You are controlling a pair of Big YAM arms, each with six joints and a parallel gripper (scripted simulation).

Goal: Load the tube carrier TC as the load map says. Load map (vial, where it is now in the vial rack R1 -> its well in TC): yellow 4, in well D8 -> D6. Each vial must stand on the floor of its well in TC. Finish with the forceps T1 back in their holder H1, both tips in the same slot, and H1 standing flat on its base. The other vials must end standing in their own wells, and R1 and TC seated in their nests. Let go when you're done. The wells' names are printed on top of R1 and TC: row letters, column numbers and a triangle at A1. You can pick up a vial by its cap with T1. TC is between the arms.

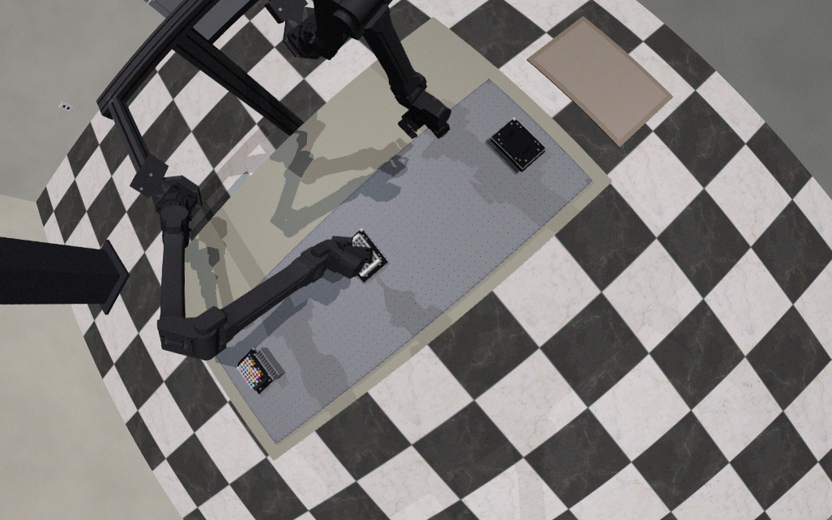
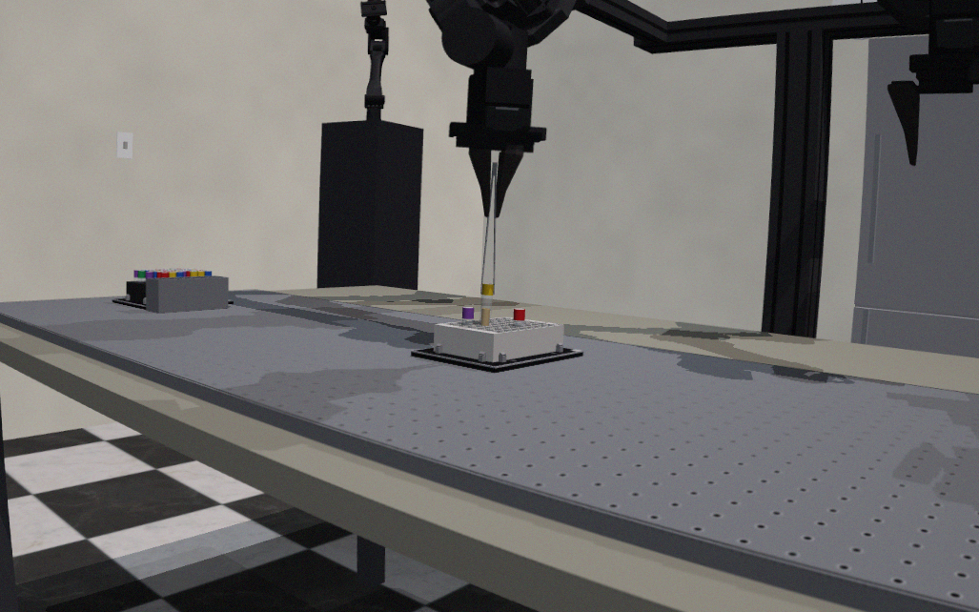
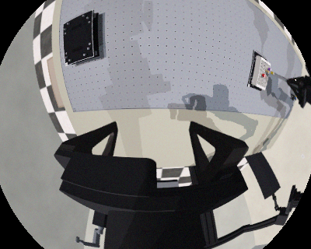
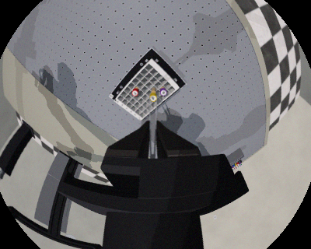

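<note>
The white tube carrier TC is 2 cm behind my right hand, 1 cm to the left of it and 14 cm below it. The rest, counted from my right hand: grey holder H1: 2 cm behind, 56 cm to the right, 15 cm below.
</note>
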